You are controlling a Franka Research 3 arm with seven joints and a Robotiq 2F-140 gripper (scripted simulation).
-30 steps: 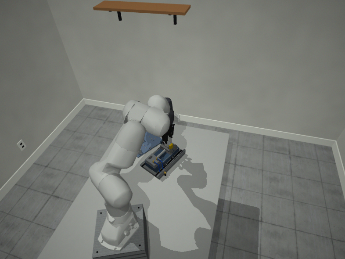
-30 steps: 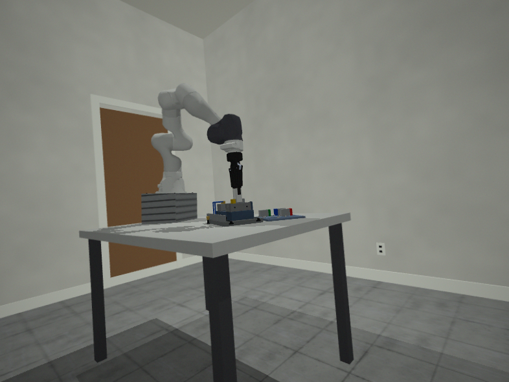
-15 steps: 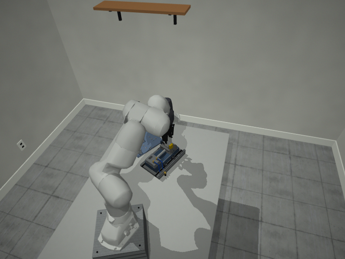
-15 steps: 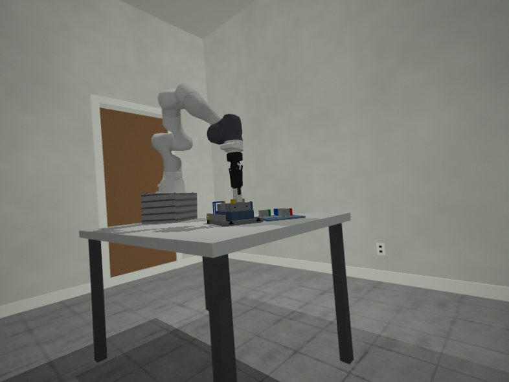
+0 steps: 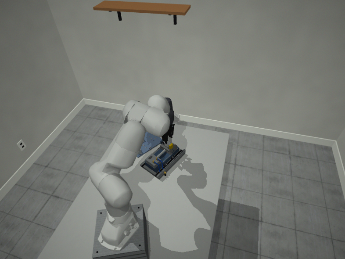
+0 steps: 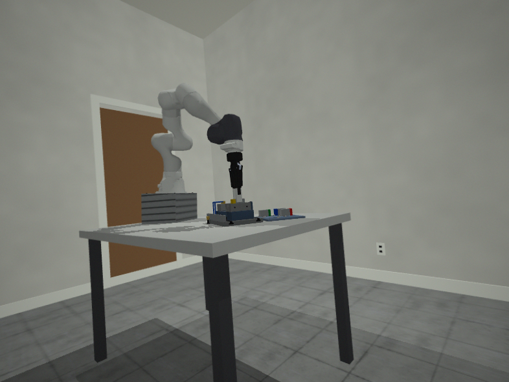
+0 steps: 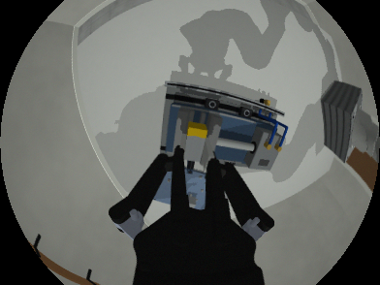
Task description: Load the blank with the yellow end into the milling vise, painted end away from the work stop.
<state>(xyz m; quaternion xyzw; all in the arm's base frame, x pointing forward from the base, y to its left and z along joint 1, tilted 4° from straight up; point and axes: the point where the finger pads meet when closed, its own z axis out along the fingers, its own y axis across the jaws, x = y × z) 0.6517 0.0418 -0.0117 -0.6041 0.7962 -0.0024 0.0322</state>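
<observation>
The yellow-ended blank is 4 cm below my hand. The rest, counted from my hand: milling vise: 7 cm behind, 2 cm to the left, 9 cm below; then green-ended blank: 8 cm behind, 23 cm to the left, 11 cm below; then work stop rod: 1 cm ahead, 5 cm to the left, 4 cm below.
</observation>
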